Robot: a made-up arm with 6 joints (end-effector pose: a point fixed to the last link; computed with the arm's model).
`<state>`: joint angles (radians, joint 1 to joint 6).
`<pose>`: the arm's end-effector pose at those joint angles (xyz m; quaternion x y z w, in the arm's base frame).
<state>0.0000 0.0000 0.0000 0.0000 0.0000 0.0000</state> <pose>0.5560 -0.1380 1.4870 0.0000 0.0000 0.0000 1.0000</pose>
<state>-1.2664 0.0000 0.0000 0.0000 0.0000 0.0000</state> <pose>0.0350 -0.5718 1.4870 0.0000 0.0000 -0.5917 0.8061</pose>
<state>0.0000 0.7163 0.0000 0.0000 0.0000 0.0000</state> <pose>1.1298 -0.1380 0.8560 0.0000 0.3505 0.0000 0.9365</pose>
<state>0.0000 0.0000 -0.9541 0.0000 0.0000 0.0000</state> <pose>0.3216 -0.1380 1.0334 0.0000 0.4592 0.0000 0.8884</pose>
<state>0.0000 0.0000 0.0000 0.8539 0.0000 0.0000</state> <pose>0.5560 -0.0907 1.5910 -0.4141 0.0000 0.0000 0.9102</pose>
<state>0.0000 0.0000 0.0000 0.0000 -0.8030 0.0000</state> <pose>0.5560 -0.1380 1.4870 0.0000 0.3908 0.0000 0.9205</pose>
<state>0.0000 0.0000 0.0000 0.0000 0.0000 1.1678</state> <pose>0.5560 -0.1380 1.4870 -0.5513 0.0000 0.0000 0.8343</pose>
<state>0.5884 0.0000 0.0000 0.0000 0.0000 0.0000</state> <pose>0.5391 0.1938 1.4870 0.0000 0.0000 0.2900 0.9570</pose>
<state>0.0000 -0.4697 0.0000 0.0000 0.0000 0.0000</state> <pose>0.0061 -0.1380 1.6215 0.0000 -0.2327 0.0000 0.9725</pose>
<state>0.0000 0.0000 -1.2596 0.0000 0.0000 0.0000</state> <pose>0.1702 -0.1380 0.9577 0.0000 0.5890 0.0000 0.8081</pose>
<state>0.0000 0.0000 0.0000 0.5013 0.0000 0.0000</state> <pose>0.5560 -0.1210 1.5533 -0.2480 0.0000 0.0000 0.9688</pose>
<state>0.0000 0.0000 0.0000 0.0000 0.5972 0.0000</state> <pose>0.5560 -0.1380 1.4870 0.0000 -0.2942 0.0000 0.9557</pose>
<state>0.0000 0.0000 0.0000 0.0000 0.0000 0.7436</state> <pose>0.5560 -0.1380 1.4870 -0.3633 0.0000 0.0000 0.9317</pose>
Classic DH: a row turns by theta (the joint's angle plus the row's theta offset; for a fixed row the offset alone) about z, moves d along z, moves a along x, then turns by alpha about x. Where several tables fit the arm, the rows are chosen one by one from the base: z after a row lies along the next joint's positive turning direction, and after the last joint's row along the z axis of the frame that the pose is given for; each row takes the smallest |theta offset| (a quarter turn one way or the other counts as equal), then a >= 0, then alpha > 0; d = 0 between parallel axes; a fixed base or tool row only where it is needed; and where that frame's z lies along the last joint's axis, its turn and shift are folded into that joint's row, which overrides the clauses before.
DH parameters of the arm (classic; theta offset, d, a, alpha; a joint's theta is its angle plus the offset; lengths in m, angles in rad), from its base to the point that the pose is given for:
joint 1: 0 0.405 0 -1.5708
joint 2: -1.5708 0 1.082 3.1416
joint 3: 0 0 0 -1.5708
joint 4: 0 -0.556 0 1.5708
joint 5: 0 0.138 0 -1.5708
joint 6: 1.5708 0 0 1.5708
tool (fixed): -1.5708 0 0 0

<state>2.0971 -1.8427 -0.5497 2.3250 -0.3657 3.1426</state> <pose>0.4139 -0.9005 0.6767 0.7637 -0.0302 0.6258 0.1557</pose>
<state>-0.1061 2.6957 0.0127 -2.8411 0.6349 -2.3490</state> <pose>-0.0358 0.1364 -0.7807 -0.0074 -0.8600 -0.5033 0.0838</pose>
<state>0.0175 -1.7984 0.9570 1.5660 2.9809 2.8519</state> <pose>-1.6209 -0.0290 0.2424 -0.5751 0.1011 0.1849 0.7905</pose>
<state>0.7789 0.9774 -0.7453 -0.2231 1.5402 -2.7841</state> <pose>0.6516 0.4541 0.4651 0.9352 0.2830 -0.0314 0.2103</pose>
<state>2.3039 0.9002 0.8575 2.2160 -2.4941 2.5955</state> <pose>-1.0038 0.9907 1.1638 0.9310 -0.1850 0.1590 0.2715</pose>
